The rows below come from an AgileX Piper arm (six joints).
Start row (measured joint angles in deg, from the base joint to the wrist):
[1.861 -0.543 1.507 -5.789 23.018 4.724]
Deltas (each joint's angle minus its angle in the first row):
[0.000 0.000 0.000 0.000 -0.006 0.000]
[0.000 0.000 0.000 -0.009 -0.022 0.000]
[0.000 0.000 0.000 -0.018 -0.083 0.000]
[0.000 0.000 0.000 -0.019 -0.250 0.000]
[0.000 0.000 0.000 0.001 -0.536 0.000]
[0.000 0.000 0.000 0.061 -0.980 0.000]
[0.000 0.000 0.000 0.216 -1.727 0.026]
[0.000 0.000 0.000 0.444 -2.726 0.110]
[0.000 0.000 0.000 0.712 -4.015 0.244]
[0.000 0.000 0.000 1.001 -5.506 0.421]
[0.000 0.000 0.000 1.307 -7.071 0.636]
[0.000 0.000 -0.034 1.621 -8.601 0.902]
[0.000 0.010 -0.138 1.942 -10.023 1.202]
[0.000 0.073 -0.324 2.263 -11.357 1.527]
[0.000 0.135 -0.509 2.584 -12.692 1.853]
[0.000 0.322 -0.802 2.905 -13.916 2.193]
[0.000 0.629 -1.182 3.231 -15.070 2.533]
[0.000 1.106 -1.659 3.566 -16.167 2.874]
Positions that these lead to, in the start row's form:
[1.861 -0.543 1.507 -5.789 23.012 4.724]
[1.861 -0.543 1.507 -5.798 22.996 4.724]
[1.861 -0.543 1.507 -5.807 22.935 4.724]
[1.861 -0.543 1.507 -5.808 22.768 4.724]
[1.861 -0.543 1.507 -5.788 22.482 4.724]
[1.861 -0.543 1.507 -5.728 22.038 4.724]
[1.861 -0.543 1.507 -5.573 21.291 4.750]
[1.861 -0.543 1.507 -5.345 20.292 4.834]
[1.861 -0.543 1.507 -5.077 19.003 4.968]
[1.861 -0.543 1.507 -4.788 17.512 5.145]
[1.861 -0.543 1.507 -4.482 15.947 5.360]
[1.861 -0.543 1.473 -4.168 14.417 5.626]
[1.861 -0.533 1.369 -3.847 12.995 5.926]
[1.861 -0.470 1.183 -3.526 11.661 6.251]
[1.861 -0.408 0.998 -3.205 10.326 6.577]
[1.861 -0.221 0.705 -2.884 9.102 6.917]
[1.861 0.086 0.325 -2.558 7.948 7.257]
[1.861 0.563 -0.152 -2.223 6.851 7.598]

